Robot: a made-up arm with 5 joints. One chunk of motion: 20 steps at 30 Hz.
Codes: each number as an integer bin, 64 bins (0 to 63) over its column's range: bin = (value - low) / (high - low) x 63, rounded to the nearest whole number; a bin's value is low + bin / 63 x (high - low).
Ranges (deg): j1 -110..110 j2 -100.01..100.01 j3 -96.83..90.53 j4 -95.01..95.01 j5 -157.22..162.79
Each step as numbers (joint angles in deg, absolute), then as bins.
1 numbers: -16.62 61.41 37.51 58.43 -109.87
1 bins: 27 51 45 51 9
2 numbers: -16.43 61.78 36.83 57.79 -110.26
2 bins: 27 51 45 51 9
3 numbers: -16.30 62.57 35.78 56.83 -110.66
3 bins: 27 51 45 50 9
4 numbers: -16.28 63.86 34.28 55.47 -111.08
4 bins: 27 52 44 50 9
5 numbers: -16.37 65.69 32.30 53.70 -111.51
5 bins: 27 52 43 49 9
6 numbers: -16.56 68.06 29.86 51.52 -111.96
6 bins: 27 53 43 49 9
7 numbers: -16.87 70.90 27.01 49.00 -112.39
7 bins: 27 54 42 48 9
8 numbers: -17.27 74.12 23.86 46.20 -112.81
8 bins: 27 55 41 47 9
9 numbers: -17.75 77.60 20.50 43.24 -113.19
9 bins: 26 56 39 46 9
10 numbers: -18.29 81.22 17.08 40.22 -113.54
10 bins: 26 57 38 45 9
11 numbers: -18.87 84.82 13.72 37.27 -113.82
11 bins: 26 58 37 44 9
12 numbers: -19.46 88.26 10.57 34.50 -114.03
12 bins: 26 59 36 43 9
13 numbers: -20.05 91.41 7.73 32.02 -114.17
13 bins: 26 60 35 42 8
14 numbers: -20.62 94.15 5.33 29.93 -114.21
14 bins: 26 61 34 41 8
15 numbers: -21.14 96.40 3.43 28.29 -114.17
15 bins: 25 62 34 41 8
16 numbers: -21.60 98.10 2.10 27.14 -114.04
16 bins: 25 62 33 40 9
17 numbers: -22.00 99.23 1.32 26.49 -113.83
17 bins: 25 63 33 40 9
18 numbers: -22.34 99.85 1.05 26.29 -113.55
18 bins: 25 63 33 40 9
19 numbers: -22.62 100.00 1.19 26.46 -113.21
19 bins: 25 63 33 40 9
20 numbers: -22.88 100.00 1.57 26.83 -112.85
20 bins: 25 63 33 40 9
